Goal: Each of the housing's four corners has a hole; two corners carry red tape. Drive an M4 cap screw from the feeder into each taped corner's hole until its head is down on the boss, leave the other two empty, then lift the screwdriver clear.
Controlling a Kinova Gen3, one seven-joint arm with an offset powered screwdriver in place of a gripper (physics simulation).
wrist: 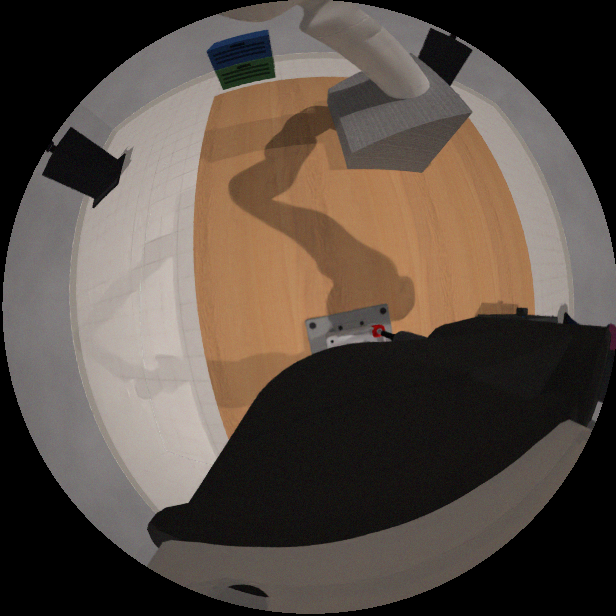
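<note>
The grey housing lies small on the wooden table, seen from high above. One corner carries a red tape ring around its hole. Two untaped corner holes show at the far left and far right. The housing's near edge is hidden behind the black screwdriver body, which fills the lower half of the view. The screwdriver's thin bit ends right beside the red ring. I cannot tell whether a screw is on the bit or in the taped hole.
The arm's grey base block stands at the table's far end. A small brownish object, perhaps the feeder, sits at the right edge, half hidden. A blue and green box and two black boxes lie off the table.
</note>
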